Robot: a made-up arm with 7 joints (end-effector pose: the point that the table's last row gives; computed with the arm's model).
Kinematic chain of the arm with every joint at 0, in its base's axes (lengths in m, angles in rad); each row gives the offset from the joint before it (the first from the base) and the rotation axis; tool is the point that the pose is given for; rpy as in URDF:
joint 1: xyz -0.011 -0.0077 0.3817 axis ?
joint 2: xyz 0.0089 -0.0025 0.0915 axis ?
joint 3: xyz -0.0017 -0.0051 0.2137 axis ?
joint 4: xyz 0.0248 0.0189 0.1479 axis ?
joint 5: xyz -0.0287 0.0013 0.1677 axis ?
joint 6: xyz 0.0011 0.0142 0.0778 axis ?
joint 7: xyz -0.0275 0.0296 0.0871 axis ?
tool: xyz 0.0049 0.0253 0 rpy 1.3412 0.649 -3.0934
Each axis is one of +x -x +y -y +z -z.
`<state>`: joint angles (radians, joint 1 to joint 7).
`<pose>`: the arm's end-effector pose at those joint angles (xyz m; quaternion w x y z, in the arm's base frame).
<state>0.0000 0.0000 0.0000 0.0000 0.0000 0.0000 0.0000</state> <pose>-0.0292 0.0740 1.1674 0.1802 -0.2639 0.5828 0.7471</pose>
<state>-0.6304 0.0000 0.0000 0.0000 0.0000 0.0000 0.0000</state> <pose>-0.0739 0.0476 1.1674 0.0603 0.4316 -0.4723 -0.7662</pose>
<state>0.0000 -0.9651 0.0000 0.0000 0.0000 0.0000 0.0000</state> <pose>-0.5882 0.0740 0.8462 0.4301 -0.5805 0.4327 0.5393</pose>
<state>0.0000 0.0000 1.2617 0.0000 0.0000 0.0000 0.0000</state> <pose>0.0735 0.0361 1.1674 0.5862 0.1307 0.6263 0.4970</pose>
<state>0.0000 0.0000 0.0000 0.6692 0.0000 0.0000 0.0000</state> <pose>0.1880 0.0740 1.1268 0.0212 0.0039 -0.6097 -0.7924</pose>
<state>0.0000 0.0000 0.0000 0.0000 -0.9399 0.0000 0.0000</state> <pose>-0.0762 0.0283 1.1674 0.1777 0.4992 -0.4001 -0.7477</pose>
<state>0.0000 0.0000 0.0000 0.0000 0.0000 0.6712 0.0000</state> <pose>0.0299 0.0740 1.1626 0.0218 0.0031 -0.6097 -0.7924</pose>
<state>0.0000 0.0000 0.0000 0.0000 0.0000 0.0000 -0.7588</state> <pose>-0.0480 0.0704 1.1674 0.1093 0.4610 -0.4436 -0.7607</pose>
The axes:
joint 1: -z
joint 2: +y
joint 3: -z
joint 4: +y
joint 5: -z
joint 6: +y
joint 7: -z

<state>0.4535 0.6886 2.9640 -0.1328 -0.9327 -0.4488 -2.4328</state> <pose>0.4576 -0.1925 0.9079 0.1856 -0.1287 -0.5589 -0.7979</pose>
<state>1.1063 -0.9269 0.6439 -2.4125 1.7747 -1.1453 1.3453</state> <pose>0.0605 0.2382 0.5003 0.0372 0.3544 0.9201 0.1629</pose>
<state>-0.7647 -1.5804 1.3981 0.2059 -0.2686 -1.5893 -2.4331</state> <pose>-0.4538 -0.3681 0.4813 0.2515 -0.7485 0.6072 -0.0882</pose>
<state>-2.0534 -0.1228 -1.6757 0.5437 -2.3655 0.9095 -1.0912</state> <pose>-0.0592 -0.1417 1.1667 0.1843 0.3590 -0.0985 -0.9096</pose>
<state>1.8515 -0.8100 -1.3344 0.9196 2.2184 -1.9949 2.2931</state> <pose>0.2787 0.2545 0.7747 0.4226 -0.7302 0.0695 -0.5324</pose>
